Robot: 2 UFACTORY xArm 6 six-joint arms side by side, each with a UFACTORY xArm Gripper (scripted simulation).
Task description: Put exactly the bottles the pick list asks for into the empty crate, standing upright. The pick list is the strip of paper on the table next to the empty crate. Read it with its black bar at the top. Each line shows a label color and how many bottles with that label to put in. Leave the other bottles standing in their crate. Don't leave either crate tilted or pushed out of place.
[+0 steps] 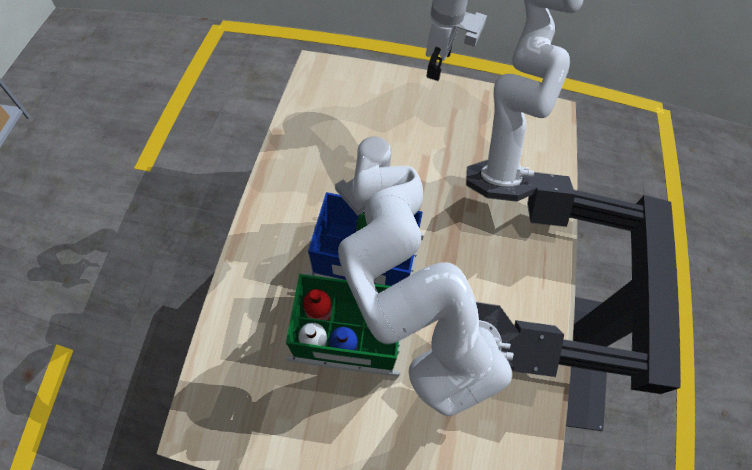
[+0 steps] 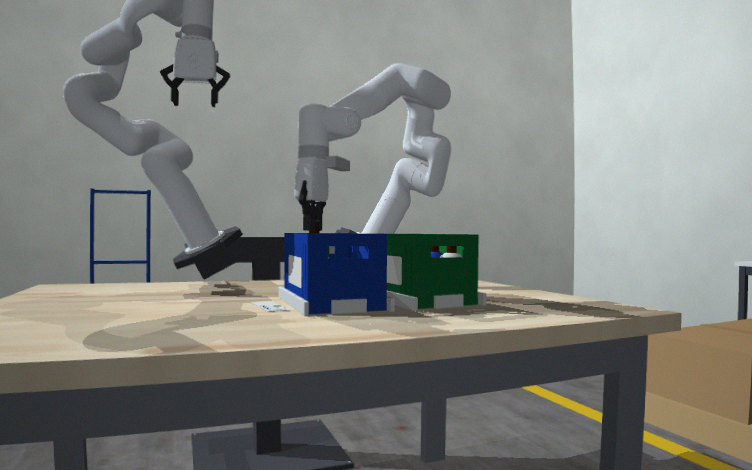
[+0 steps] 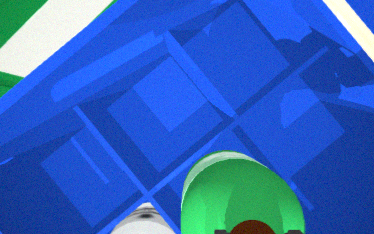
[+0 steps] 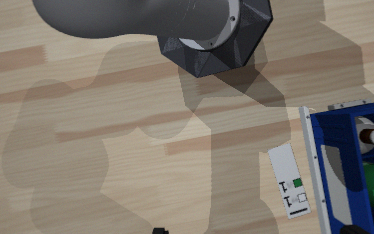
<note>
The pictures show: the left gripper, the right gripper and a blue crate.
The right gripper shows as well in image 1.
</note>
